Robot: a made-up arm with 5 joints. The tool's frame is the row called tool. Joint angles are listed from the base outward.
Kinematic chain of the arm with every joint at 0, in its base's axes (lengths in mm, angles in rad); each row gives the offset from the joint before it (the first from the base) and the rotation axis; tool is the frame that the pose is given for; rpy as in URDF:
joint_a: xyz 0 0 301 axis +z
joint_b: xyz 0 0 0 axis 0 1 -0.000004
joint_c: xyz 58.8 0 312.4 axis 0 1 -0.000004
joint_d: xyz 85 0 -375.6 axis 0 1 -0.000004
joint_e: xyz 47.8 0 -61 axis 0 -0.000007 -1
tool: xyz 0 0 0 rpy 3.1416 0 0
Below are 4 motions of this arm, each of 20 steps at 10 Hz.
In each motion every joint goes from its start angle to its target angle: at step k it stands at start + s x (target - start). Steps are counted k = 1, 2, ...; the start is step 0. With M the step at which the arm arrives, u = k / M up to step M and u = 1 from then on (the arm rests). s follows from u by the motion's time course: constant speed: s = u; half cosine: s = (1 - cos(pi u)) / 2; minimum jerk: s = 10 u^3 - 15 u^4 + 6 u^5.
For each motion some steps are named. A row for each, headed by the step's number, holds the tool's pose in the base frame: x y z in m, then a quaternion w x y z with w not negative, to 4 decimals.
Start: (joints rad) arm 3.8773 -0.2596 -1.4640 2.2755 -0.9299
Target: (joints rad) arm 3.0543 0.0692 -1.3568 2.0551 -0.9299
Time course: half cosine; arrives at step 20
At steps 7, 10, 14, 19, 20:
7: -0.3331 -0.1867 0.6391 0.2941 -0.6292 0.7167 -0.0625
10: -0.3882 -0.1305 0.6004 0.3092 -0.5551 0.7661 -0.0966
14: -0.4382 -0.0362 0.5472 0.3224 -0.4534 0.8181 -0.1455
19: -0.4547 0.0375 0.5093 0.3269 -0.3814 0.8454 -0.1812
20: -0.4550 0.0398 0.5082 0.3270 -0.3792 0.8462 -0.1823

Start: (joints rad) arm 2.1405 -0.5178 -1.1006 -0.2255 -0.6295
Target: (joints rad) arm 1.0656 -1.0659 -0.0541 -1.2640 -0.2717
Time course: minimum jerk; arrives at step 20
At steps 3, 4, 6, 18, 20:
3: -0.1594 0.2653 0.7610 0.5437 -0.1218 -0.5860 -0.5884
4: -0.1481 0.2664 0.7540 0.5404 -0.1333 -0.5765 -0.5982
6: -0.1109 0.2663 0.7297 0.5281 -0.1695 -0.5428 -0.6307
18: 0.0662 0.1223 0.4963 0.3615 -0.2904 -0.2324 -0.8550
20: 0.0665 0.1202 0.4936 0.3592 -0.2902 -0.2293 -0.8569

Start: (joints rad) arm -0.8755 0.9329 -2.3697 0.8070 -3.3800
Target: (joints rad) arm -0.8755 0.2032 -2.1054 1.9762 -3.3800
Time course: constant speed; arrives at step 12
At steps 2, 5, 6, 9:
2: 0.4602 -0.5516 0.5074 0.2151 0.3030 0.9187 -0.1340
5: 0.4269 -0.5117 0.5846 0.1422 0.3088 0.9363 -0.0885
6: 0.4137 -0.4958 0.6088 0.1176 0.3102 0.9405 -0.0732
9: 0.3681 -0.4412 0.6757 0.0432 0.3128 0.9485 -0.0269

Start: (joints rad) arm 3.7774 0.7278 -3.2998 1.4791 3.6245
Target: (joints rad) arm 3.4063 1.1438 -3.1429 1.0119 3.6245
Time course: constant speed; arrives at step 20
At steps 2, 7, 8, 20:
2: -0.4026 -0.2747 0.8521 0.2652 0.8557 0.0496 -0.4416
7: -0.4849 -0.2686 0.7969 0.2390 0.8638 0.0099 -0.4434
8: -0.5009 -0.2655 0.7848 0.2338 0.8652 0.0019 -0.4436
20: -0.6682 -0.1811 0.6165 0.1730 0.8754 -0.0959 -0.4411

